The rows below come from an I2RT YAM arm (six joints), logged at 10 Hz.
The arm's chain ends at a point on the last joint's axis. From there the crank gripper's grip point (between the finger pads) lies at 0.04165 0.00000 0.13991 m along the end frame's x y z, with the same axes.
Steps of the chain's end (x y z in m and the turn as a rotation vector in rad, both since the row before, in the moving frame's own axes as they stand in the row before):
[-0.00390, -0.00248, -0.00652, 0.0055, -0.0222, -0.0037]
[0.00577, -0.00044, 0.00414, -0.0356, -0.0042, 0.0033]
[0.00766, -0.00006, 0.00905, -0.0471, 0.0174, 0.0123]
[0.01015, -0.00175, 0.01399, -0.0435, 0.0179, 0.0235]
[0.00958, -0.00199, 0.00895, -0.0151, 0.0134, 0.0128]
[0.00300, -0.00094, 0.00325, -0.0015, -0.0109, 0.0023]
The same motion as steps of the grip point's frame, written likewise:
[-0.00702, -0.00340, -0.00563, 0.0055, -0.0222, -0.0037]
[0.00517, 0.00468, 0.00422, -0.0356, -0.0042, 0.0033]
[0.01004, 0.00704, 0.00814, -0.0471, 0.0174, 0.0123]
[0.01256, 0.00532, 0.01307, -0.0435, 0.0179, 0.0235]
[0.01143, 0.00066, 0.00836, -0.0151, 0.0134, 0.0128]
[0.00147, -0.00064, 0.00370, -0.0015, -0.0109, 0.0023]

